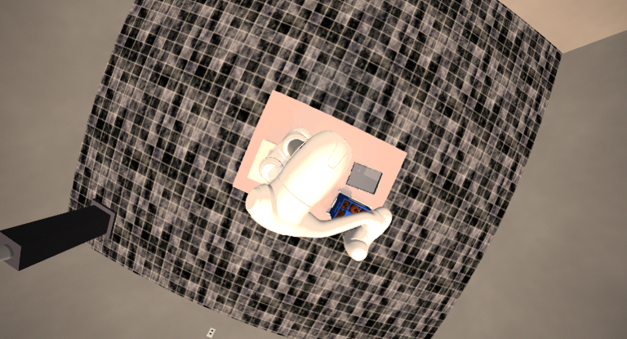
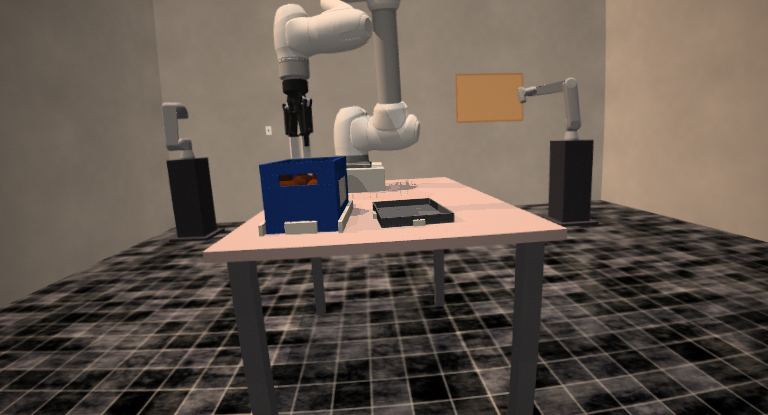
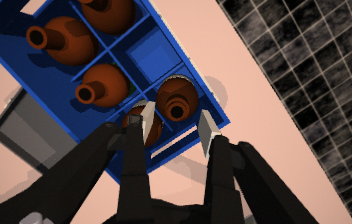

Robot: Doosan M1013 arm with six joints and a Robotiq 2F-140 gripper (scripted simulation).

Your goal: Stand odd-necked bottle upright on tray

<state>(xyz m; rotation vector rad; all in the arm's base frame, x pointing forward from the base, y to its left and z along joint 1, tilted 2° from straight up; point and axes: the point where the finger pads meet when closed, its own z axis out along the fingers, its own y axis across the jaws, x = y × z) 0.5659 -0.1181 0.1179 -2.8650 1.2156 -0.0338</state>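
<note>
My hand is 120 mm above the bottle and 80 mm to the right of it. Round my hand: dark tray (320 mm to the left, 200 mm below, 80 mm ahead); then blue crate (130 mm below, 90 mm ahead, 40 mm to the left).
</note>
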